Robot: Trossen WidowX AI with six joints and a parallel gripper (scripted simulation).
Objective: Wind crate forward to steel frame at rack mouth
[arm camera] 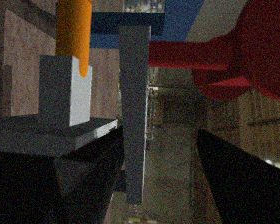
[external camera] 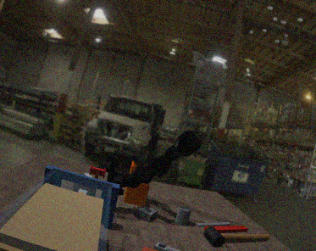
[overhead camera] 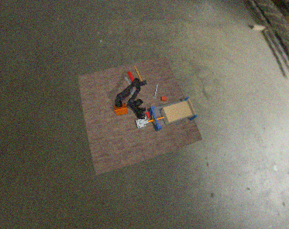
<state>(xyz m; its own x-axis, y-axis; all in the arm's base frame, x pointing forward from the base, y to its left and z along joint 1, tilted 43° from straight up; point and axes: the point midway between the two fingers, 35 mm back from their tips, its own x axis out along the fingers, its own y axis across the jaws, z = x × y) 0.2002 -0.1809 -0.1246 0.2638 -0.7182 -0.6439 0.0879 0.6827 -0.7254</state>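
Now: the winch handle 2 cm to the left of my gripper tip, 1 cm below it and 1 cm ahead of it. The rest, counted from my gripper tip: blue steel frame (11 cm ahead, 3 cm below, 2 cm to the right); then winch (10 cm below, 6 cm behind, 2 cm to the right); then red knob (5 cm ahead, 3 cm to the left, 2 cm above).
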